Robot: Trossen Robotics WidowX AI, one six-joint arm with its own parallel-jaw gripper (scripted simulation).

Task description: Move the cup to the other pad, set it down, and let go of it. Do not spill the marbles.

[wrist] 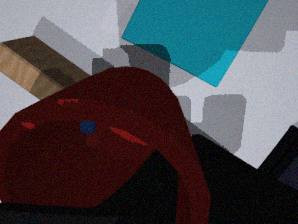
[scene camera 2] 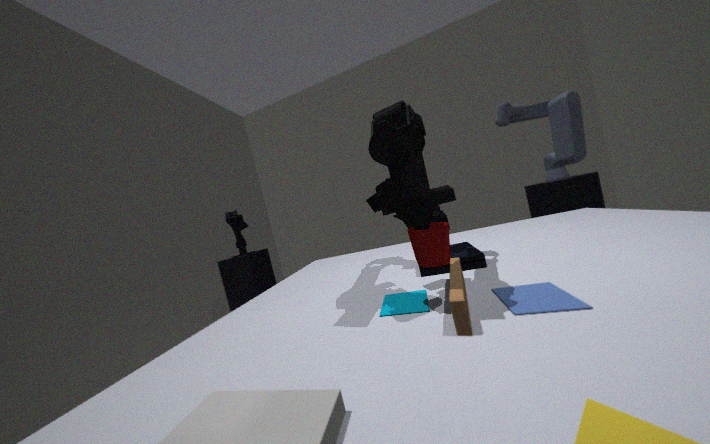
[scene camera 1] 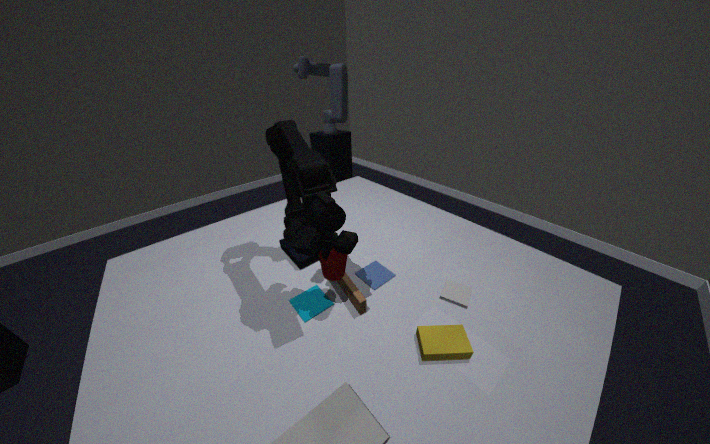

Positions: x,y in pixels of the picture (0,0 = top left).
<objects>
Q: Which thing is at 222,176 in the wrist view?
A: My gripper.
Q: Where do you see a dark red cup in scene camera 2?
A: At 431,247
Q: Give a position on a wooden bar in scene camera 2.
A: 458,302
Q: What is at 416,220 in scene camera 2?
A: My gripper.
</objects>
